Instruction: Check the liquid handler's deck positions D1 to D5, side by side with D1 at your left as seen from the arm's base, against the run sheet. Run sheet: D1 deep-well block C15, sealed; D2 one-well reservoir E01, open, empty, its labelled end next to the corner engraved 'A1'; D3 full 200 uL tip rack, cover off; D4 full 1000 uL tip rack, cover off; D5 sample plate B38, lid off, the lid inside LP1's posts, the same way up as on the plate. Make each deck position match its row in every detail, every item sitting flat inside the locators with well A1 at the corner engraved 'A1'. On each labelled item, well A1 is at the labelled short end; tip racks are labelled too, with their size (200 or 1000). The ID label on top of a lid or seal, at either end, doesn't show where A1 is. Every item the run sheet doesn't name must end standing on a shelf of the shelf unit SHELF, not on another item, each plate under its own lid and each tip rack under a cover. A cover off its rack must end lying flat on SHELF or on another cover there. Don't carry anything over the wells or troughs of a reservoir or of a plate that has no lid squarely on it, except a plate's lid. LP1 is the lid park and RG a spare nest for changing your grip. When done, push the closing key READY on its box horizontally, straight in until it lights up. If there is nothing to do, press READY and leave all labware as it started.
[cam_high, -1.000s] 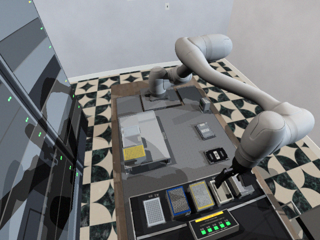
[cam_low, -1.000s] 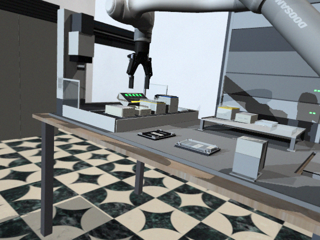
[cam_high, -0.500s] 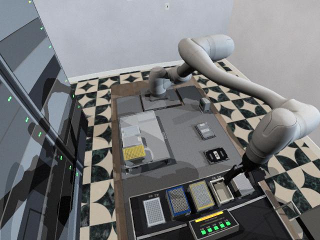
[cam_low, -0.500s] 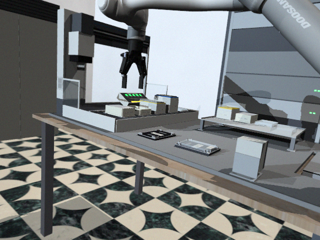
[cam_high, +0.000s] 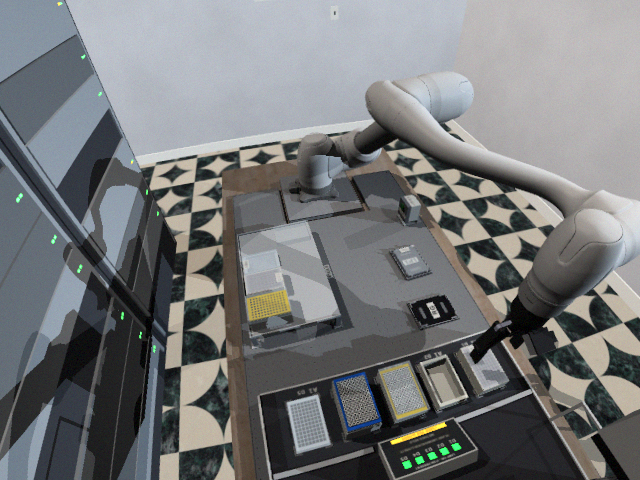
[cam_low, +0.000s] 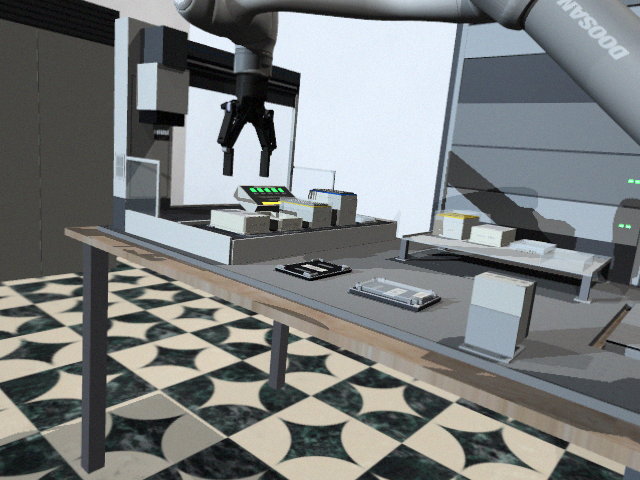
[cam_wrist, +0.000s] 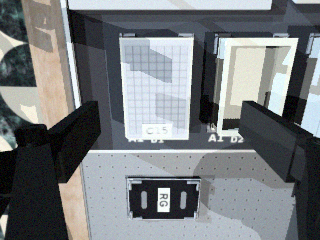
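My gripper is now 240 mm to the left of the clear tip rack cover, 90 mm above it and 10 mm short of it. Round my hand: RG nest: 240 mm behind, 200 mm below, 10 mm to the right; blue-rimmed tip rack: 370 mm to the right, 80 mm below, 10 mm ahead; one-well reservoir: 140 mm below, 110 mm to the right, 10 mm ahead.
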